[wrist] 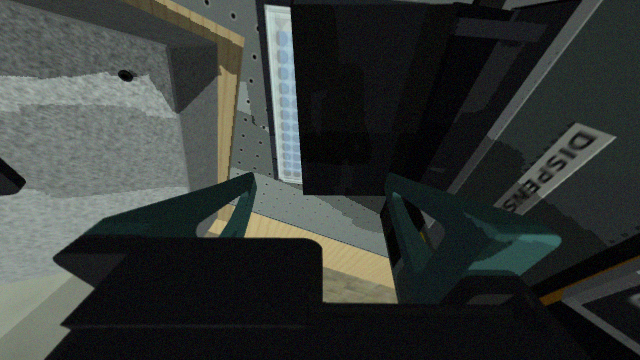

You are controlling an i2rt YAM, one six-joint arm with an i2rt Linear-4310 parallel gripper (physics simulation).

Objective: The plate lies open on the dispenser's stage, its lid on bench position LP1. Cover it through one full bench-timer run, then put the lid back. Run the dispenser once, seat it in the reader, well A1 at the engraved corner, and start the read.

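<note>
The plate is at the top middle of the wrist view. A narrow strip of clear wells shows along its left side. A flat black block hides the rest, so I cannot tell how the plate is seated. The dispenser stands at the right, its label partly readable. My gripper is open, with no object between its green fingers. In the picture the fingertips are near the lower end of the plate and the black block; the height between them is unclear. The lid, position LP1, the timer and the reader cannot be made out.
A grey speckled recess with a wooden rim is at the left, beside the perforated bench plate. A dark object shows at the left edge. Part of a framed screen shows at the lower right, close to the right finger.
</note>
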